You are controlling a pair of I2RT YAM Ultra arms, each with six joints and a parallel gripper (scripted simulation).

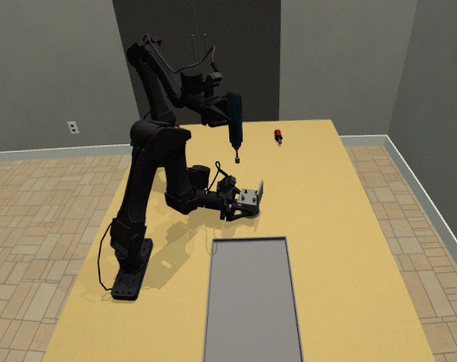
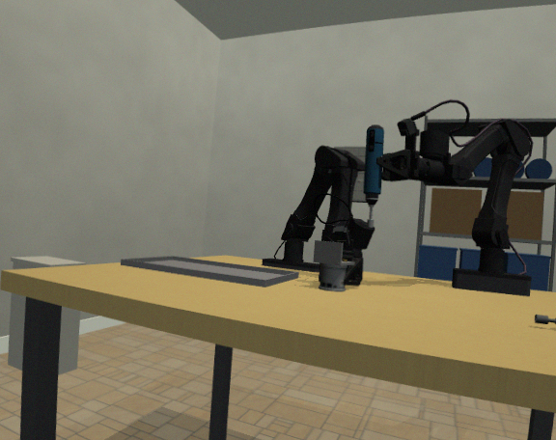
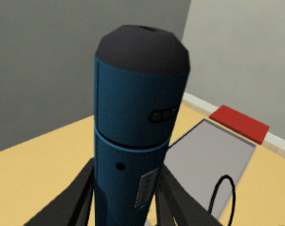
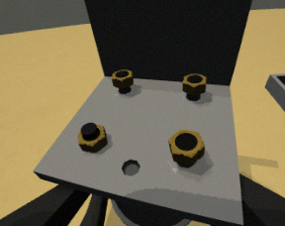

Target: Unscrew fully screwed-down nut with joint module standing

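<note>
The joint module lies 1 cm above my right hand. Also, from my right hand: bracket 5 cm above; grey tray 1 cm behind, 33 cm to the right, 2 cm below; socket 3 cm behind, 7 cm to the left, 14 cm above.
</note>
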